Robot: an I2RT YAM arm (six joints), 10 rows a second.
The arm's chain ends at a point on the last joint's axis. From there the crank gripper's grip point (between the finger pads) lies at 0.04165 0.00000 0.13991 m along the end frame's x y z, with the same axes.
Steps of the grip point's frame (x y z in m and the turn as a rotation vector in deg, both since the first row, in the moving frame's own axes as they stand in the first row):
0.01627, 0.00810, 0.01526, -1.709, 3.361, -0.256
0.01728, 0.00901, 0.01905, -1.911, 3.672, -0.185
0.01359, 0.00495, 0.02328, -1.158, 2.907, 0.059
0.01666, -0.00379, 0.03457, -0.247, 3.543, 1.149
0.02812, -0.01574, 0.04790, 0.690, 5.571, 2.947
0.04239, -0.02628, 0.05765, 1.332, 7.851, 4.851
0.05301, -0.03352, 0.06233, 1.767, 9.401, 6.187
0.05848, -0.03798, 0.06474, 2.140, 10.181, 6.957
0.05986, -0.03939, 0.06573, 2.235, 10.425, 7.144
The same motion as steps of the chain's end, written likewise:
0.00813, 0.00417, 0.01800, -1.709, 3.361, -0.256
0.00840, 0.00454, 0.02208, -1.911, 3.672, -0.185
0.00655, 0.00210, 0.02560, -1.158, 2.907, 0.059
0.00811, -0.00531, 0.03741, -0.247, 3.543, 1.149
0.01475, -0.01657, 0.05260, 0.690, 5.571, 2.947
0.02370, -0.02743, 0.06464, 1.332, 7.851, 4.851
0.03077, -0.03504, 0.07099, 1.767, 9.401, 6.187
0.03446, -0.03945, 0.07429, 2.140, 10.181, 6.957
0.03529, -0.04086, 0.07556, 2.235, 10.425, 7.144

